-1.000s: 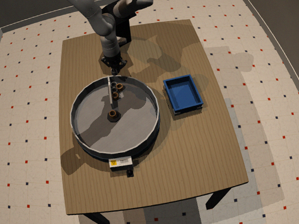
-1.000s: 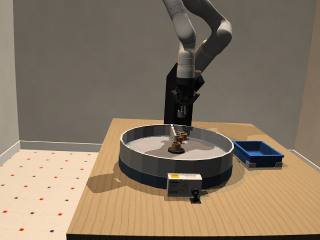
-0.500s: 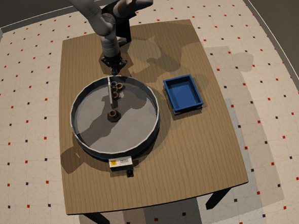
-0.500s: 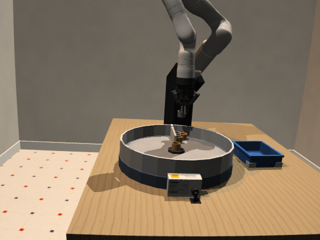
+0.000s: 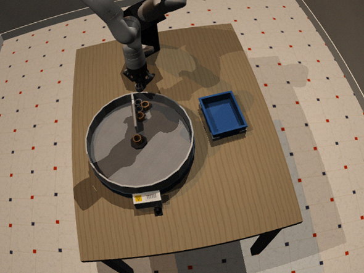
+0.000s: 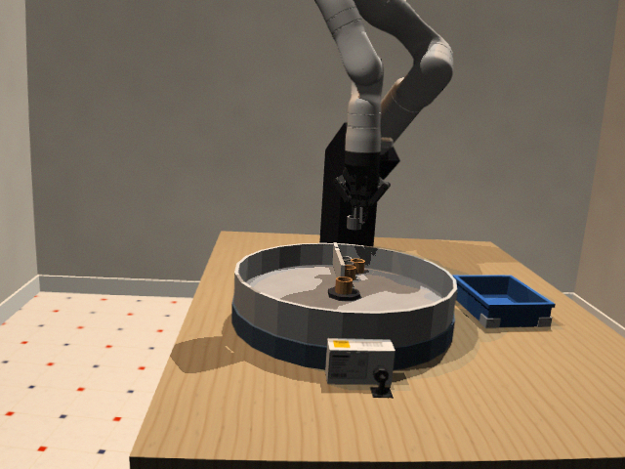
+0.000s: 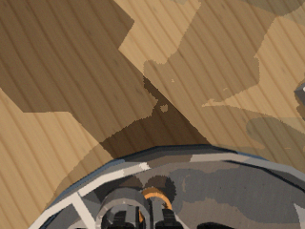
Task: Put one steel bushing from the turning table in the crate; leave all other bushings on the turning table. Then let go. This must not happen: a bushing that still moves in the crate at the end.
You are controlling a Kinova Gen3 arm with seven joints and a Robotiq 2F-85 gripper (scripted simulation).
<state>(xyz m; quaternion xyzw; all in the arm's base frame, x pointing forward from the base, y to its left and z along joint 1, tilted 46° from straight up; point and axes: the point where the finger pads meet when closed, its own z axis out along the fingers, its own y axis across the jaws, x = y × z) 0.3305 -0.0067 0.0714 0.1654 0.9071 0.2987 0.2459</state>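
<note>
My hand is 32 cm to the right of the blue crate and 15 cm above it. Round my hand: turning table: 18 cm ahead, 1 cm to the left, 12 cm below.
</note>
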